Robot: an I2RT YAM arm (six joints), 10 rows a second.
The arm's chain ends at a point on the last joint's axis. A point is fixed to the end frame.
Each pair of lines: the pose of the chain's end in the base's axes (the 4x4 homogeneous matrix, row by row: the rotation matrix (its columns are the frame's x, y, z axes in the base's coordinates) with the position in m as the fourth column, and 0 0 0 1 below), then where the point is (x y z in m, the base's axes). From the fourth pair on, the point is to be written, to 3 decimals.
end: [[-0.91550 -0.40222 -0.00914 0.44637], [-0.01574 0.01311 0.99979 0.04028], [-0.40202 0.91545 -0.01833 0.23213], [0 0 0 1]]
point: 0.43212 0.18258 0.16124
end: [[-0.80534 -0.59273 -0.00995 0.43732], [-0.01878 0.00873 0.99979 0.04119], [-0.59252 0.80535 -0.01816 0.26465], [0 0 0 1]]
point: 0.43820 0.18362 0.19261
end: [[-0.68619 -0.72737 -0.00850 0.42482], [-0.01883 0.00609 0.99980 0.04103], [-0.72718 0.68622 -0.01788 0.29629], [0 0 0 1]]
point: 0.43831 0.18361 0.22582
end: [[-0.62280 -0.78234 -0.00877 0.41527], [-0.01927 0.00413 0.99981 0.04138], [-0.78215 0.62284 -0.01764 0.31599], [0 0 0 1]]
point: 0.434 0.184 0.247
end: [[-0.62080 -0.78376 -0.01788 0.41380], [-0.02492 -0.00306 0.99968 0.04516], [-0.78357 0.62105 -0.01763 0.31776], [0 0 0 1]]
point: 0.432 0.188 0.249
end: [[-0.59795 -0.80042 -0.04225 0.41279], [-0.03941 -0.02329 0.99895 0.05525], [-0.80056 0.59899 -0.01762 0.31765], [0 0 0 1]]
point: 0.429 0.199 0.249
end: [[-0.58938 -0.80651 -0.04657 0.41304], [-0.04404 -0.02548 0.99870 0.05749], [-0.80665 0.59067 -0.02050 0.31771], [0 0 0 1]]
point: 0.429 0.201 0.249
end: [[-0.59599 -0.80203 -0.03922 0.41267], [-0.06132 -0.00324 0.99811 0.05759], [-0.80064 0.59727 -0.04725 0.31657], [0 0 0 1]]
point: 0.430 0.199 0.244
